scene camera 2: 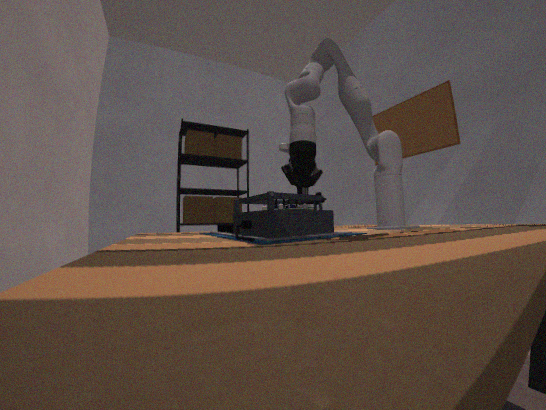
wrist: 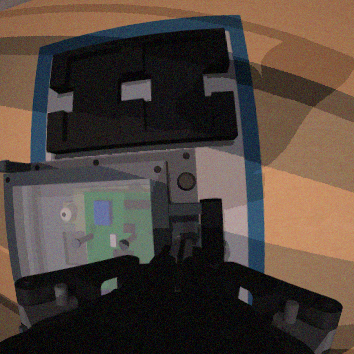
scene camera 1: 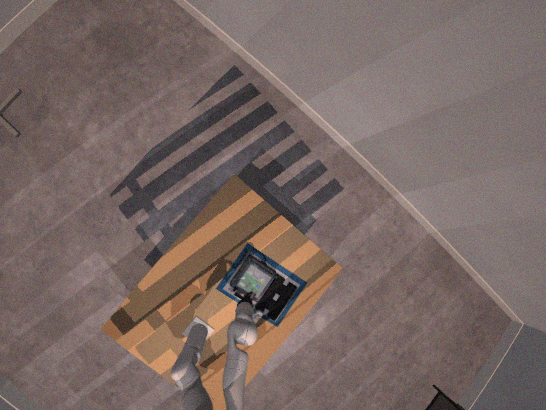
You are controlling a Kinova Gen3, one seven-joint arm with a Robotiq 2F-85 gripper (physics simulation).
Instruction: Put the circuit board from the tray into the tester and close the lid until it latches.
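Where they show: gripper, fingertip midpoint: (scene camera 2: 302,201) (wrist: 182,251) (scene camera 1: 246,295); arm's base, link origin: (scene camera 2: 391,226) (scene camera 1: 199,331).
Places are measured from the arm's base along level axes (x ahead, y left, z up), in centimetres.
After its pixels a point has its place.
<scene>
The tester (scene camera 1: 235,274) {y -0.3, x 37.5, z 2.3 cm} (scene camera 2: 300,223) {y -0.8, x 42.5, z 2.4 cm} is a dark grey box. Its lid (scene camera 2: 260,199) {y -6.7, x 48.5, z 7.7 cm} (wrist: 85,174) {y -16.3, x 39.3, z 8.8 cm}, a frame with a clear window, lies nearly level over it; a narrow gap shows in scene camera 2. The green circuit board (scene camera 1: 250,283) {y -8.4, x 39.2, z 8.8 cm} (wrist: 120,205) lies inside, under the window. The black tray (scene camera 1: 287,293) {y -30.7, x 42.0, z 1.0 cm} (wrist: 175,117) {y -22.1, x 32.5, z 1.0 cm} beside the tester holds no board. My gripper (scene camera 1: 246,298) {y -9.8, x 32.7, z 8.1 cm} (scene camera 2: 302,190) (wrist: 182,251) {y -9.8, x 32.7, z 8.1 cm} is shut and empty, pointing down at the lid's edge by an upright black bar (wrist: 212,230) {y -11.4, x 30.4, z 9.0 cm}. Contact and latching cannot be told; the gripper hides part of this edge.
Tester and tray stand on a blue-bordered mat (scene camera 1: 294,302) {y -37.7, x 39.1, z -0.8 cm} (scene camera 2: 265,242) {y 1.5, x 53.1, z -0.6 cm} (wrist: 255,200) {y -12.1, x 24.7, z -0.6 cm} on the wooden table (scene camera 1: 200,240) {y 24.9, x 42.9, z -0.8 cm} (scene camera 2: 200,275) {y 16.0, x 68.9, z -0.8 cm} (wrist: 305,200) {y -11.2, x 18.4, z -0.8 cm}. The arm's base (scene camera 2: 389,200) {y 1.6, x 4.0, z 8.6 cm} stands behind the tester in scene camera 2. A shelf unit (scene camera 2: 179,175) stands farther back.
</scene>
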